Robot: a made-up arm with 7 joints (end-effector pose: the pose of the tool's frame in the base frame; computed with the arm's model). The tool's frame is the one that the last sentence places.
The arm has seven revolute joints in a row. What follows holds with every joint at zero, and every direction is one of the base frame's.
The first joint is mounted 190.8 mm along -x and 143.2 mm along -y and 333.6 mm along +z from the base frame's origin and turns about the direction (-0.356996, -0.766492, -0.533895).
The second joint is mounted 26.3 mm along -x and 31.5 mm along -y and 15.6 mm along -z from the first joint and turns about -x.
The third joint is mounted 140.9 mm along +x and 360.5 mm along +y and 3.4 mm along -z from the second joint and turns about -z.
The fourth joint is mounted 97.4 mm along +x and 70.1 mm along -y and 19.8 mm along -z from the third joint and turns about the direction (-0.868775, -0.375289, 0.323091).
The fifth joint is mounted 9 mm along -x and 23.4 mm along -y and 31.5 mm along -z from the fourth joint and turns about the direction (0.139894, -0.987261, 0.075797).
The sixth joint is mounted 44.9 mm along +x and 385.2 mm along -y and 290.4 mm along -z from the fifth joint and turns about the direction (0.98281, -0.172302, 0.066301).
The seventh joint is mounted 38.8 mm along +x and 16 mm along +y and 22.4 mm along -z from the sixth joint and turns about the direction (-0.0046, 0.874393, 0.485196).
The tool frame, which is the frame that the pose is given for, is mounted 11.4 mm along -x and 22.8 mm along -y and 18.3 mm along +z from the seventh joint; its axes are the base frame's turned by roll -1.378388, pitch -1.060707 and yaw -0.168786 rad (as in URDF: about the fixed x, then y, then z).
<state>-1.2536 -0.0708 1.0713 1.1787 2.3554 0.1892 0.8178</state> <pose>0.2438 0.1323 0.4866 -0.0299 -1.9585 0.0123</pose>
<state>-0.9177 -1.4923 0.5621 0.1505 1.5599 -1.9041 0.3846</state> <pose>-0.1215 -0.0491 -0.0442 -2.1901 0.7842 0.0715</pose>
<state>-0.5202 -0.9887 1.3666 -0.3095 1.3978 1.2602 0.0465</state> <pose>-0.4877 -0.1199 0.2178 -0.3764 -0.3081 -2.5696</pose>
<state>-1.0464 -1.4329 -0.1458 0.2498 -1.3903 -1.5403 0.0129</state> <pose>-0.2980 -0.1085 0.1366 -0.1686 -1.0761 1.1352</pose>
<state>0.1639 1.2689 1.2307 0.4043 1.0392 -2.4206 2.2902</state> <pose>-0.3671 -0.1734 0.5467 0.5281 -1.2794 2.3964</pose>
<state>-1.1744 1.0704 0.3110 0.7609 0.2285 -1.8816 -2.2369</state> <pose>0.2055 -0.0631 0.2268 -1.6720 2.2728 -0.4424</pose>
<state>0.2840 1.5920 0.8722 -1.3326 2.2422 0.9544 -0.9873</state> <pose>-0.3172 -0.5180 0.3723 -1.9105 2.0551 0.2096</pose>
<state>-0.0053 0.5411 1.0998 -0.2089 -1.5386 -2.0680 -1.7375</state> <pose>-0.6309 0.0439 0.0951 -1.9173 -1.3441 0.0903</pose>
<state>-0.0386 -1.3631 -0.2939 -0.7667 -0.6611 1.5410 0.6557</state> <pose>-0.2146 0.2731 0.3330 1.6930 1.0021 0.0570</pose>
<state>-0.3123 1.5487 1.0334 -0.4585 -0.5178 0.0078 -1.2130</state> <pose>-0.4284 -0.6021 -0.0045 1.3572 1.3429 1.7978</pose>
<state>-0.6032 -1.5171 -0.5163 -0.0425 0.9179 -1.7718 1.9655</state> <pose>0.4300 0.2659 0.2099 -0.5093 0.3756 0.7614</pose>
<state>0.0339 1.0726 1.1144 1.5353 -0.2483 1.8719 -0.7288</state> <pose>-0.3011 0.0922 0.5223 -1.4066 -2.0648 -1.7530</pose>
